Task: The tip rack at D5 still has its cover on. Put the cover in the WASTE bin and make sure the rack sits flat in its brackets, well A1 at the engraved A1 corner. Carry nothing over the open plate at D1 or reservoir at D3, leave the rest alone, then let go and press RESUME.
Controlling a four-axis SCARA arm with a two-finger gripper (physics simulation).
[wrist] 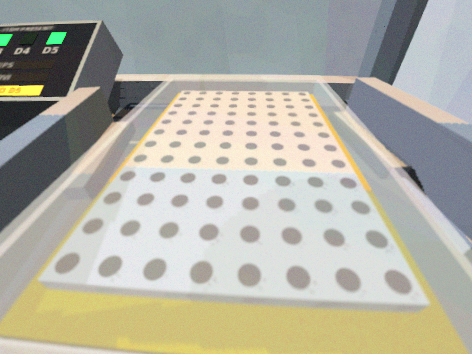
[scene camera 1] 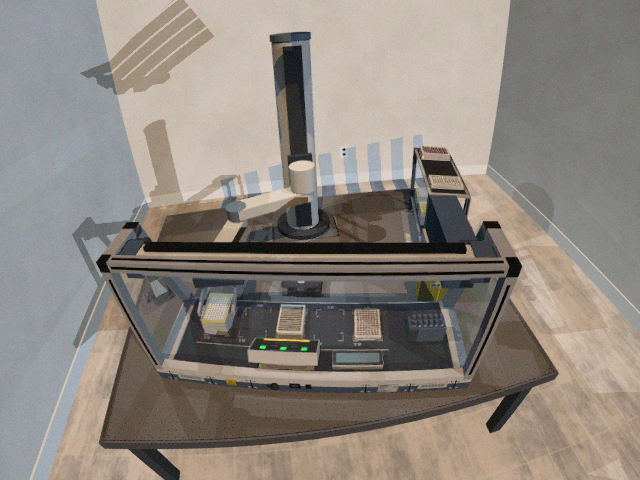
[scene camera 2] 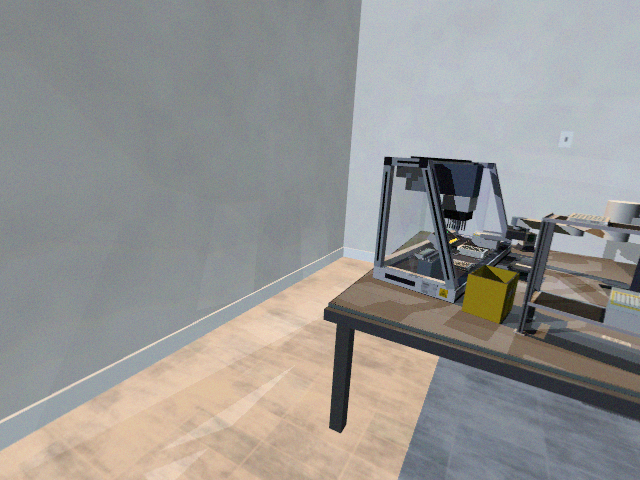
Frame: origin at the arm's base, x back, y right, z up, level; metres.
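Seen in the pictures: gripper, fingertip midpoint: [wrist: 233, 104] [scene camera 1: 216, 313] [scene camera 2: 481, 233]; arm's base, origin of the base link: [scene camera 1: 303, 224].
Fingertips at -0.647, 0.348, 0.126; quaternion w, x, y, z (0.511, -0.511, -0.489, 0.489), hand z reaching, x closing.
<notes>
Pixels of each thing's middle, then the offset from my fingertips to it, as dx, dy, dz. "spot": a spot on its surface instead.
- yellow waste bin, body centre: [scene camera 1: 438, 277] [scene camera 2: 490, 291] +0.081, -0.798, -0.045
- ribbed reservoir, body centre: [scene camera 1: 291, 321] [scene camera 2: 472, 251] -0.021, -0.244, -0.052
- enclosure's top beam, surface spot: [scene camera 1: 310, 266] spot: -0.266, -0.303, +0.383
- shelf rack, surface spot: [scene camera 2: 537, 263] spot: +0.177, -0.924, +0.112
The tip rack [scene camera 1: 216, 319] stands at D5, at the left of the deck in scene camera 1, with its clear cover [wrist: 230, 85] over the dotted white top. My gripper [wrist: 233, 104] [scene camera 1: 218, 300] is lowered over it, with one finger along each long side. It looks shut on the cover, though a thin gap at either side is hard to rule out. The brackets and the A1 corner under the rack are hidden. The yellow waste bin [scene camera 2: 488, 295] [scene camera 1: 430, 290] stands outside the enclosure. The RESUME button is not readable.
The ribbed reservoir [scene camera 1: 291, 320] is at D3 and the open plate [scene camera 1: 367, 324] at D1. A blue tube rack [scene camera 1: 426, 327] stands right of them. A panel with green lights [scene camera 1: 283, 352] [wrist: 30, 60] sits near D5. The enclosure's top beam [scene camera 1: 310, 266] spans above. A shelf rack [scene camera 2: 537, 263] stands beside the bin.
</notes>
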